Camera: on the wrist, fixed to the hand. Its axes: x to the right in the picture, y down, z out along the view.
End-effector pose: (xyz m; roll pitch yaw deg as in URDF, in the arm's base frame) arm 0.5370 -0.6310 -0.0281 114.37 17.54 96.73
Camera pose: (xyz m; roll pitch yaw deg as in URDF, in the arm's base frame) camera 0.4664 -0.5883 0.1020 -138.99 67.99 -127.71
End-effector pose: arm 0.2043 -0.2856 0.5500 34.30 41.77 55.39
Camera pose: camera 0.0708 -0.2177 0.5140 -51.36 19.45 -50.92
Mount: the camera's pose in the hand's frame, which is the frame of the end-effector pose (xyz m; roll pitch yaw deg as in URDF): 0.0091 0.1000 -0.1168 -7.31 -9.15 -88.59
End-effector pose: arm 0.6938 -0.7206 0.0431 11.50 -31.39 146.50
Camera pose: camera 0.5793 -0.7903 -0.0328 24.36 1.28 58.91
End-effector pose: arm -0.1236 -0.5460 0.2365 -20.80 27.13 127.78
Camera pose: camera -0.1292 -0.6236 0.1036 -38.27 -25.67 53.83
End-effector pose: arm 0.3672 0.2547 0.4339 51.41 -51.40 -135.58
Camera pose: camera 0.4737 0.1439 0.4443 52.65 23.60 170.57
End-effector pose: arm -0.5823 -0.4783 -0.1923 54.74 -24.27 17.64
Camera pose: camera -0.6264 -0.3317 -0.1756 26.69 39.87 -48.07
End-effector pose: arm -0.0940 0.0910 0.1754 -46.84 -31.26 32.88
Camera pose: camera -0.0117 0.1242 0.0495 39.29 -46.14 -93.32
